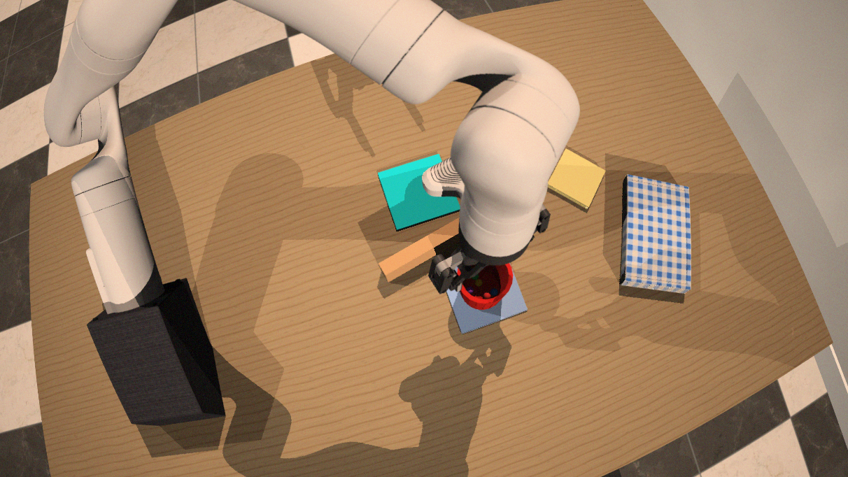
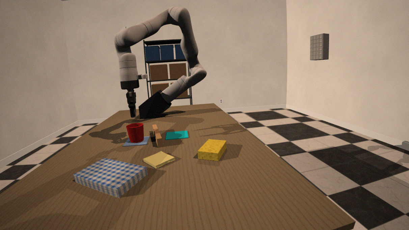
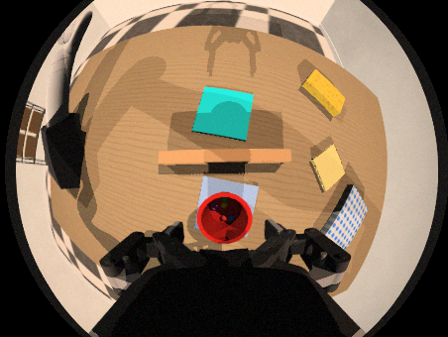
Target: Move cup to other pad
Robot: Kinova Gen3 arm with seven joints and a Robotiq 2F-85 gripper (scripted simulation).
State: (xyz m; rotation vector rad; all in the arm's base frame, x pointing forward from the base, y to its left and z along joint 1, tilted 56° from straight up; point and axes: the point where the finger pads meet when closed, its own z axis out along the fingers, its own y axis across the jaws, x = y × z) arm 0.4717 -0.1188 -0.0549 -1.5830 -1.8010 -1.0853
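Right now the red cup is 10 cm below my hand. Round my hand: rail (1 cm behind, 9 cm to the left, 12 cm below).
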